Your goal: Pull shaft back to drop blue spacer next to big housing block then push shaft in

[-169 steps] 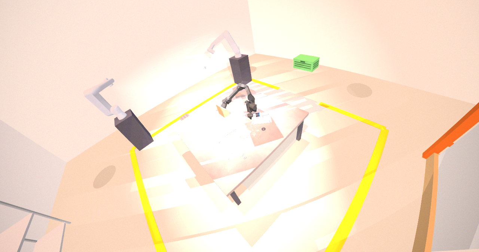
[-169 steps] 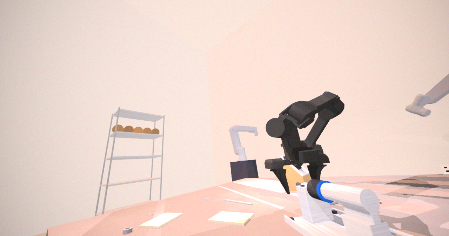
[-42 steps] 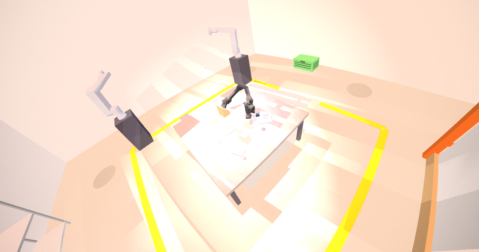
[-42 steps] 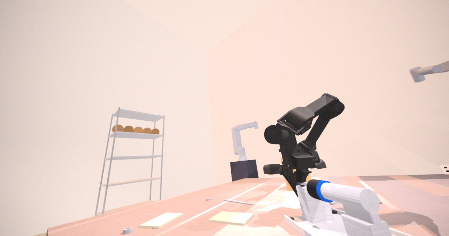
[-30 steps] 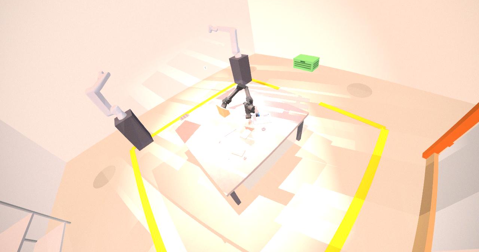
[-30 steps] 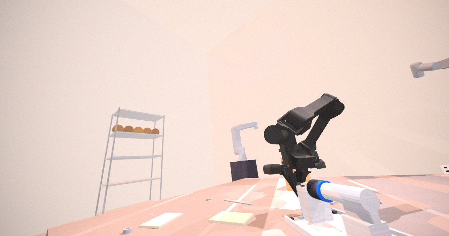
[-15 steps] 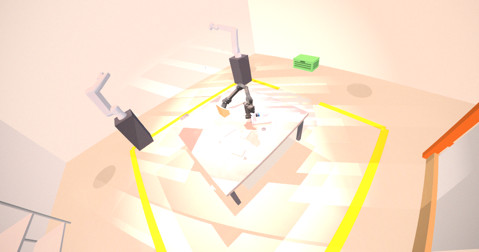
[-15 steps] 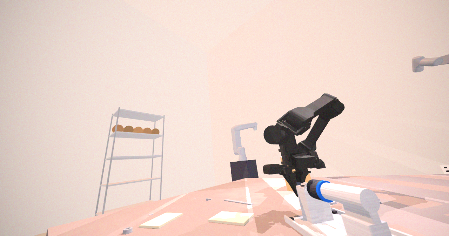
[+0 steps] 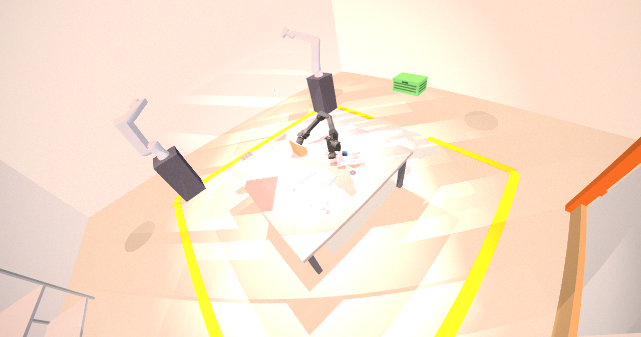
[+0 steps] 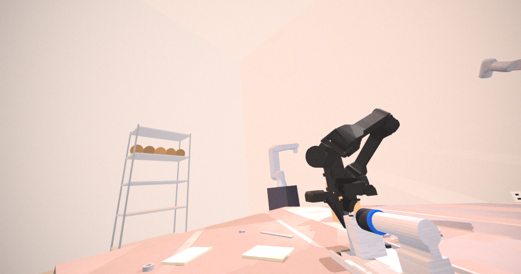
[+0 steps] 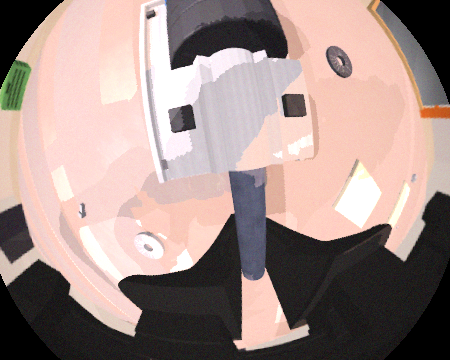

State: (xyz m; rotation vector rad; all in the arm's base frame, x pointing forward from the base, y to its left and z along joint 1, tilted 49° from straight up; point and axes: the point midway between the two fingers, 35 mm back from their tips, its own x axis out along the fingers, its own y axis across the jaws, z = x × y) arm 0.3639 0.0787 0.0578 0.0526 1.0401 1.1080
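Now: the grey-blue shaft 40 mm to the left of my gripper tip, 40 mm ahead of it and 30 mm above it. Also, from my gripper tip: black collar 60 mm to the left, 60 mm ahead, 30 mm above; black sleeve 70 mm to the left, 70 mm ahead, 30 mm above; blue spacer 90 mm to the left, 90 mm ahead, 30 mm above.
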